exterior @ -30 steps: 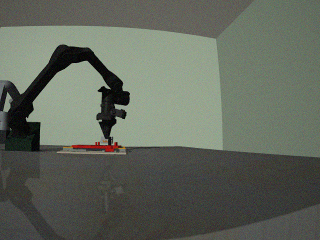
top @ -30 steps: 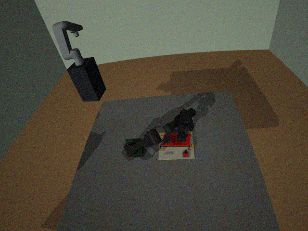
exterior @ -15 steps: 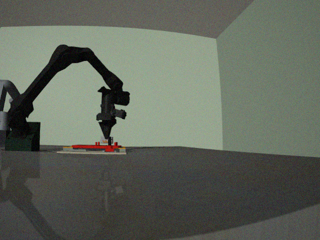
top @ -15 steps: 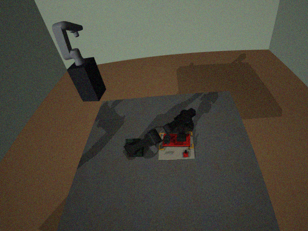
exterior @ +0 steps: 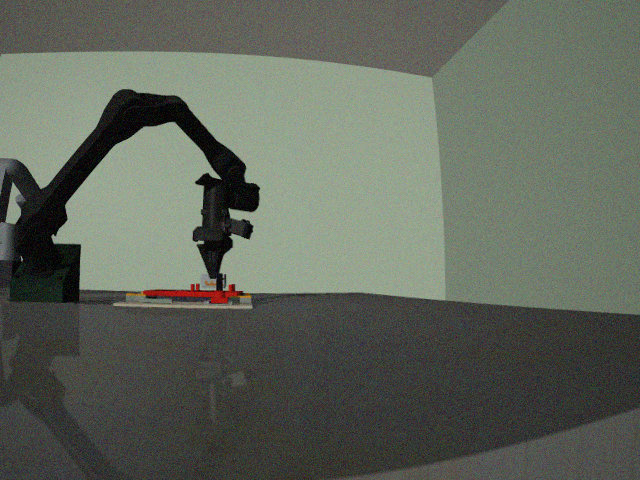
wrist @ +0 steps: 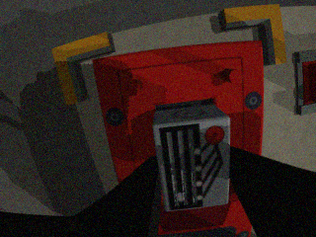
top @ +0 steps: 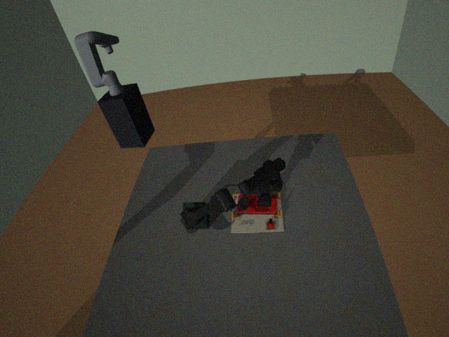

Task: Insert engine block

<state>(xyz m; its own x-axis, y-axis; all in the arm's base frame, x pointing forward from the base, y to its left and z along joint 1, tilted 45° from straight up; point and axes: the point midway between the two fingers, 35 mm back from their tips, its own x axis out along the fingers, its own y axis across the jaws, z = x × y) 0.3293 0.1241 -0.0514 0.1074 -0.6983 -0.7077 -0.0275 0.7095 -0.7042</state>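
My gripper tip is 1 cm above the engine block.
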